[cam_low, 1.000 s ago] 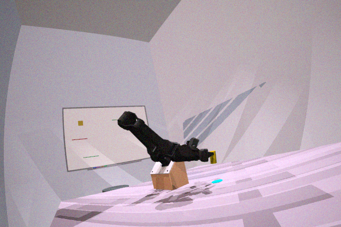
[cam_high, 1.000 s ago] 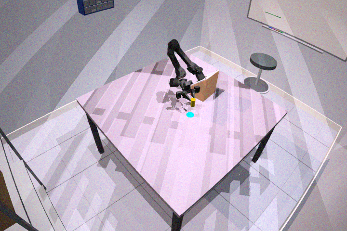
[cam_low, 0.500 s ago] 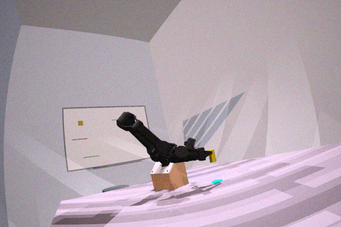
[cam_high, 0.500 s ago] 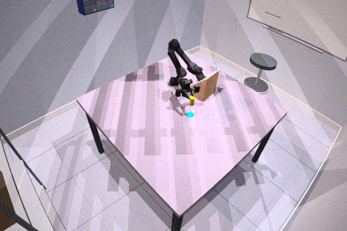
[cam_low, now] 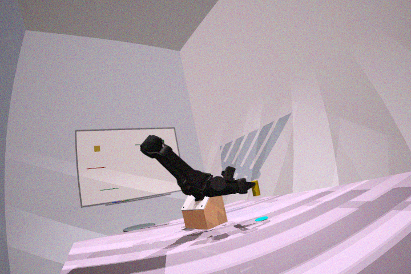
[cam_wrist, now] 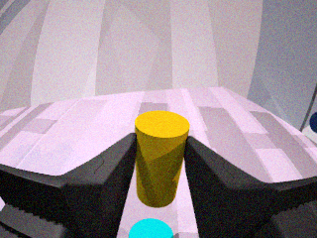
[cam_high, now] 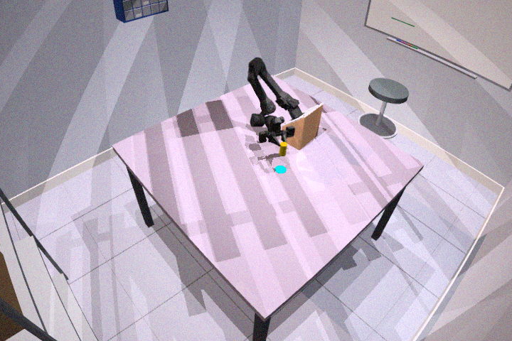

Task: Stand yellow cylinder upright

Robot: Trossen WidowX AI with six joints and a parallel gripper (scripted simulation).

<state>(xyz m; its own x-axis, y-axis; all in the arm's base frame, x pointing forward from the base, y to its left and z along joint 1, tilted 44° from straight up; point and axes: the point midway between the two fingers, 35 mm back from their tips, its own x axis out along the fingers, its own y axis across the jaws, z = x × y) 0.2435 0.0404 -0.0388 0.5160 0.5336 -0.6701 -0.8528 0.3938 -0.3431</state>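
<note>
My gripper tip is 160 mm above the cyan circle. Also, from my gripper tip: yellow tall cylinder 20 mm below.
</note>
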